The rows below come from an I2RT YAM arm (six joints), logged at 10 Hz.
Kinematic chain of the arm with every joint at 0, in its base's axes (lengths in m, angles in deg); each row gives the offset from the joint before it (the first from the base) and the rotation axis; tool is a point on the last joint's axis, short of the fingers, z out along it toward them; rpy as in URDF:
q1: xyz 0 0 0.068 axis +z
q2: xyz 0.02 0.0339 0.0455 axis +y
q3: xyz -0.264 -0.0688 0 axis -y
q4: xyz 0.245 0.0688 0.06 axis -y
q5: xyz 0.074 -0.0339 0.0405 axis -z
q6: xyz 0.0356 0 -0.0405 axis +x
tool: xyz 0 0 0 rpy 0 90 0
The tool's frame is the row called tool.
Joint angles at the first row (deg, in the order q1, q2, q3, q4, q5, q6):
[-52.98 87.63 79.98 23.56 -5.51 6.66]
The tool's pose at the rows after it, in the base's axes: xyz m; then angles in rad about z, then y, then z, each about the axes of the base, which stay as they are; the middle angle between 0 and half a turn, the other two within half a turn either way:
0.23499 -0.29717 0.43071 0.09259 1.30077 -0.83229
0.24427 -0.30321 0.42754 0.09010 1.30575 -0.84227
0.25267 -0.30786 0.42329 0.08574 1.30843 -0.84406
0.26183 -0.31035 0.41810 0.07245 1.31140 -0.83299
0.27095 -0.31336 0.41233 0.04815 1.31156 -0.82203
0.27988 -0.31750 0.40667 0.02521 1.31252 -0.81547
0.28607 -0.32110 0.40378 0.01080 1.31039 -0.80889
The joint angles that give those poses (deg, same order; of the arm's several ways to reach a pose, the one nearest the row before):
[-52.06 90.48 82.17 23.83 -4.21 6.47]
[-51.42 92.68 83.83 24.06 -3.05 5.99]
[-50.84 94.53 84.91 24.68 -2.39 5.56]
[-50.04 96.15 85.57 25.45 -2.24 4.75]
[-49.34 97.90 86.23 26.53 -2.16 3.33]
[-48.77 99.84 87.23 27.42 -1.98 1.97]
[-48.47 101.35 88.32 27.96 -2.05 1.17]

